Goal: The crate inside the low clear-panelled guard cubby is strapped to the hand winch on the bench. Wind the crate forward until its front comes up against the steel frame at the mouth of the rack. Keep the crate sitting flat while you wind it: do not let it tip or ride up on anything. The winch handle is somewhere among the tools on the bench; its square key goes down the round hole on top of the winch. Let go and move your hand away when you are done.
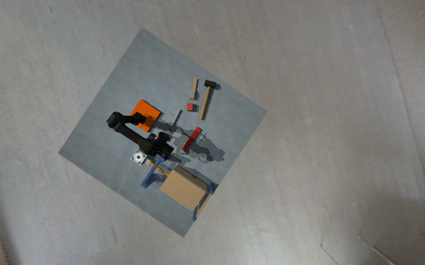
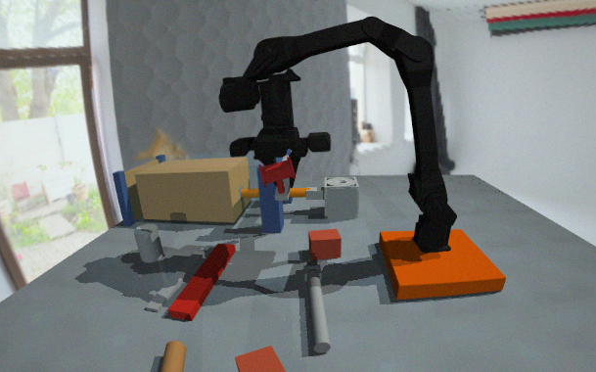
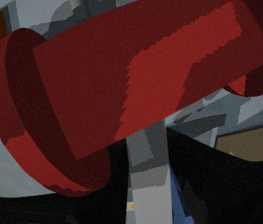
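My gripper tip is now 4 cm to the right of the red knob, 3 cm below it and 1 cm short of it. From my gripper tip the other things lie so: grey crank handle 2 cm above; then frame 22 cm to the right, 4 cm below, 3 cm ahead; then red bar 15 cm ahead, 14 cm below, 11 cm to the left.
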